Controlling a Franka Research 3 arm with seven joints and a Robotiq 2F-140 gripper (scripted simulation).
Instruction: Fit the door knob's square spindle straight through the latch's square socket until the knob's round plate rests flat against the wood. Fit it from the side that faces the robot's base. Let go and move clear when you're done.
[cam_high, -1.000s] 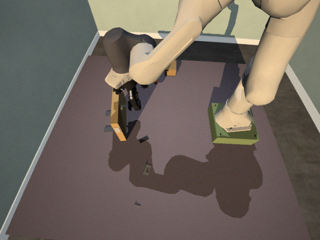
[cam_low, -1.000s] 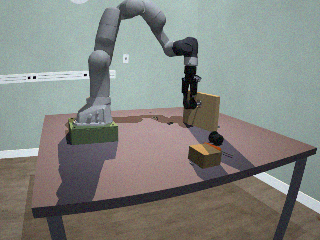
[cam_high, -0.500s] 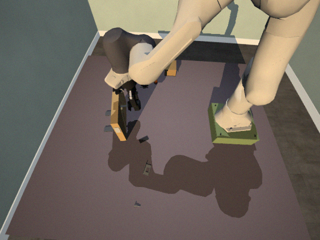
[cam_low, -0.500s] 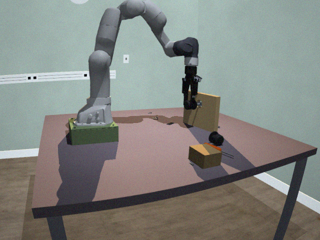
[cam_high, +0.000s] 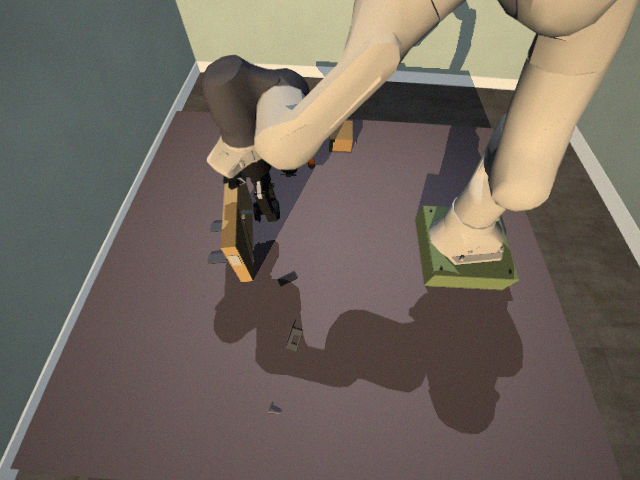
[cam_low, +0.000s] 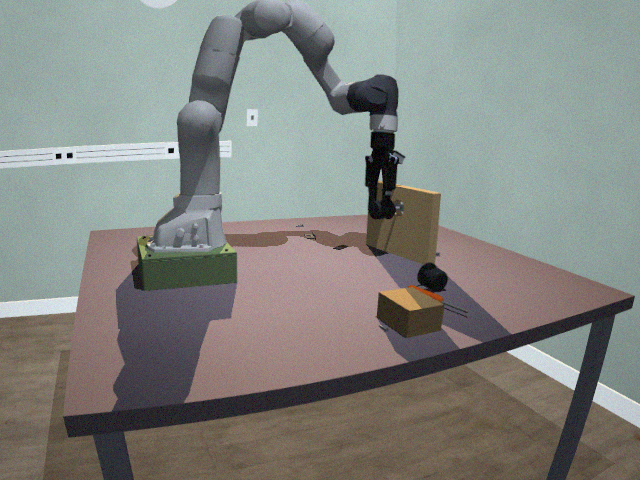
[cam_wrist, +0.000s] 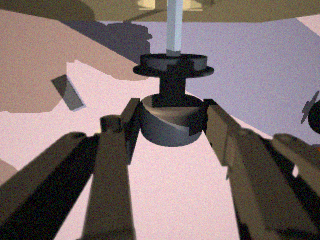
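Now: hand 100 mm short of the wooden door panel, 50 mm above it and 20 mm to the right of it.
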